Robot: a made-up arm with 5 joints.
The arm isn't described. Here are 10 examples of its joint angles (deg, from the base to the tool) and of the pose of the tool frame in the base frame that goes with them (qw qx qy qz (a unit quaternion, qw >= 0); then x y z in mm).
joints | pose
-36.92 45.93 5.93 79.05 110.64 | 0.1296 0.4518 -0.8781 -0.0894 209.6 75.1 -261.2
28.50 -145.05 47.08 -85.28 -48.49 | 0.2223 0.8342 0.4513 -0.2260 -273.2 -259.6 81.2
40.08 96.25 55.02 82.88 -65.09 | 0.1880 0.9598 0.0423 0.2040 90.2 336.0 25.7
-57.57 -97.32 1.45 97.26 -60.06 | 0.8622 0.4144 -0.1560 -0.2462 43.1 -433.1 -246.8
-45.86 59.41 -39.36 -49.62 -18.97 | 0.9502 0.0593 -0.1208 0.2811 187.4 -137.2 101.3
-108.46 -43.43 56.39 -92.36 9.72 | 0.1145 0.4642 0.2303 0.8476 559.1 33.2 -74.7
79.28 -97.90 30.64 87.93 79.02 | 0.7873 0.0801 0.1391 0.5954 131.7 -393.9 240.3
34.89 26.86 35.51 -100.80 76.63 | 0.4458 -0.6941 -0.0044 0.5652 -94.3 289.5 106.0
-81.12 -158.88 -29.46 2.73 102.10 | 0.4770 -0.8240 0.1753 -0.2505 79.2 -15.6 25.1
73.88 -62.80 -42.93 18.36 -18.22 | 0.4573 -0.3461 0.7544 -0.3192 108.1 -287.5 138.0
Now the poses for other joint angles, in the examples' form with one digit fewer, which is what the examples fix.
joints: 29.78 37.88 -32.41 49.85 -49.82
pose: 0.255 0.688 0.671 -0.107 -122 5 -155
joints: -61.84 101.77 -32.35 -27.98 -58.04
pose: 0.796 0.256 0.084 0.542 219 -75 13
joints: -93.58 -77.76 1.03 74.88 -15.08
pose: 0.708 0.187 -0.671 -0.115 223 -401 -172
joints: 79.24 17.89 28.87 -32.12 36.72
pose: 0.886 -0.188 0.234 0.353 43 -9 233
